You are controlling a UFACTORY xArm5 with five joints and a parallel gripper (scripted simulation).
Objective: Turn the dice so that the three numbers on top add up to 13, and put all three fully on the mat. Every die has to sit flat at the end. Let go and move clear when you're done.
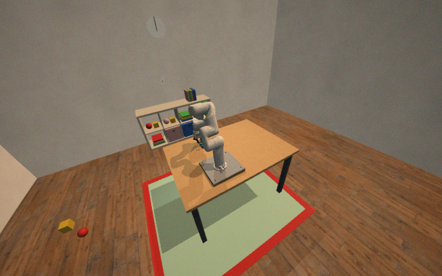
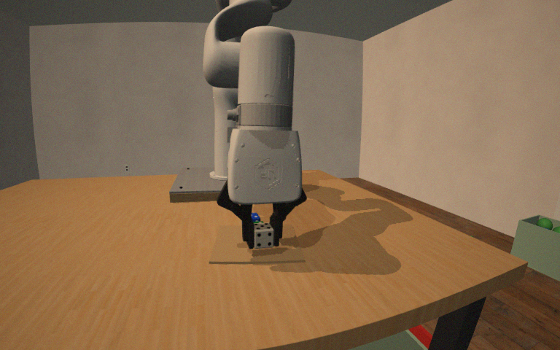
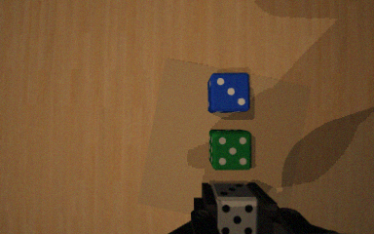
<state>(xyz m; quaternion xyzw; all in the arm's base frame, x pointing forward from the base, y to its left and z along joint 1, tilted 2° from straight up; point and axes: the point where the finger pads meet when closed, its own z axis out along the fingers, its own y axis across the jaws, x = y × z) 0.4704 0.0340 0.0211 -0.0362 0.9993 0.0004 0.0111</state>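
The green die lies 40 mm behind my hand and 20 mm below it. Round my hand: blue die (90 mm behind, 20 mm below, 10 mm to the right); white die (10 mm below); tan mat (40 mm below, 40 mm behind).
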